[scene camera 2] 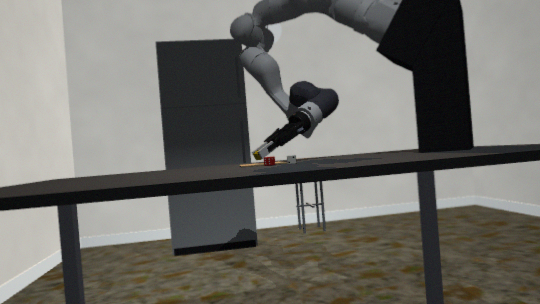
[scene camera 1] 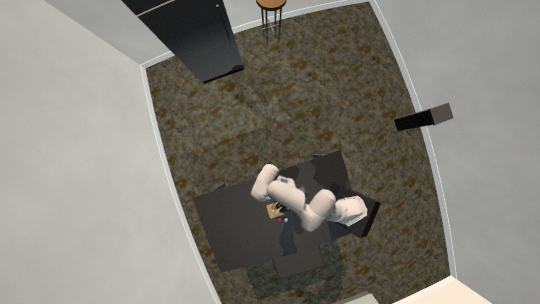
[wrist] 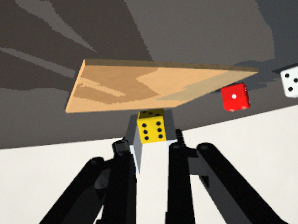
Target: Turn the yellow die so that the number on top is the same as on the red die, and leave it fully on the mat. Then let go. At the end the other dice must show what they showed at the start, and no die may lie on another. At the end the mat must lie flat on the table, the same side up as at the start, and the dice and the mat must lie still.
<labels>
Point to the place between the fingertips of my gripper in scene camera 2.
257,155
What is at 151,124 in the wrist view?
A yellow die.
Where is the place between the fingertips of my gripper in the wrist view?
At 153,124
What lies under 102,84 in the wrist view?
A tan mat.
</labels>
